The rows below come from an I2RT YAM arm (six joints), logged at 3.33 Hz.
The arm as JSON. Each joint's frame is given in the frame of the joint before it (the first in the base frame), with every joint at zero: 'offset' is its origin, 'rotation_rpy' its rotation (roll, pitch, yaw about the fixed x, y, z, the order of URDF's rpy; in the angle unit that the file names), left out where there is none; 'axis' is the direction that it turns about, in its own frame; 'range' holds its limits. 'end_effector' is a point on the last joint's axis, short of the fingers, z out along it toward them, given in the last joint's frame.
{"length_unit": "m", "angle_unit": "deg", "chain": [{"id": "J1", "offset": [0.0, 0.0, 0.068], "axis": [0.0, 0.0, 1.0], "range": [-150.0, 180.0]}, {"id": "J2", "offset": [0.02, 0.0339, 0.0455], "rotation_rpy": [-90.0, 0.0, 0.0], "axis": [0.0, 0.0, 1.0], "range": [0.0, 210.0]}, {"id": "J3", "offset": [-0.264, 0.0, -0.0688], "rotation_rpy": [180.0, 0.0, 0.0], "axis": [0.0, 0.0, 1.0], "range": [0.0, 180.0]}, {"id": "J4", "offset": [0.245, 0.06, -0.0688], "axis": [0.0, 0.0, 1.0], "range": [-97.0, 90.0]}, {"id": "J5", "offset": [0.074, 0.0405, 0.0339], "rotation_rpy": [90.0, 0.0, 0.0], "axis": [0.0, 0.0, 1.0], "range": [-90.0, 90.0]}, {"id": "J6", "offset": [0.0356, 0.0, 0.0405], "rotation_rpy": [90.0, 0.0, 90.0], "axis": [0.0, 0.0, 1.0], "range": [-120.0, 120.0]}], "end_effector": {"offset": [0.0, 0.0, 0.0], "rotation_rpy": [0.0, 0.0, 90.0]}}
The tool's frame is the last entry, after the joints.
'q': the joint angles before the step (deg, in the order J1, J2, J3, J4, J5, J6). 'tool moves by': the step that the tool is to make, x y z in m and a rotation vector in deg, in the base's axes. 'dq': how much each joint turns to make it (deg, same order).
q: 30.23, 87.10, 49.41, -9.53, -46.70, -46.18
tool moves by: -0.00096, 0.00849, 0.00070, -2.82, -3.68, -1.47
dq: 1.91, 0.19, 0.42, 0.96, 5.46, -0.71
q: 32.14, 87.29, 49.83, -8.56, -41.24, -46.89
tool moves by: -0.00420, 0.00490, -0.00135, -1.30, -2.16, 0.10
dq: 1.41, -0.26, -0.57, 0.89, 2.54, -0.84
